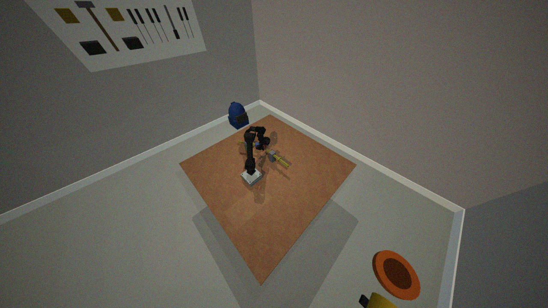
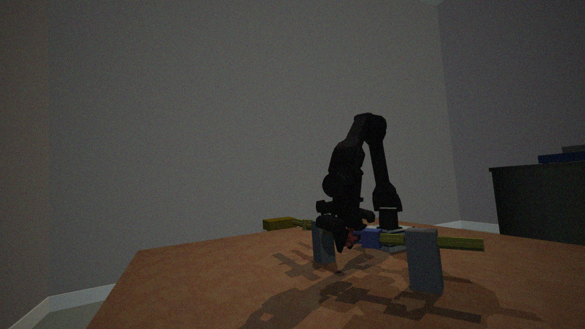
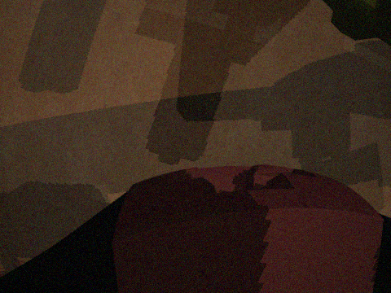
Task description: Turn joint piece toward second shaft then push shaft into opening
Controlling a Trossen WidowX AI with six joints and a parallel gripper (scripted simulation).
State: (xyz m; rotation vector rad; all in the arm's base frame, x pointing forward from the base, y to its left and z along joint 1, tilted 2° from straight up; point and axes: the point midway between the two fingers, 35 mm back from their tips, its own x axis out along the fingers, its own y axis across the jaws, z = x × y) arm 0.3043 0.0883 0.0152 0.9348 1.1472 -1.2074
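Right now my gripper tip is 10 mm to the right of the red piece and 40 mm below it.
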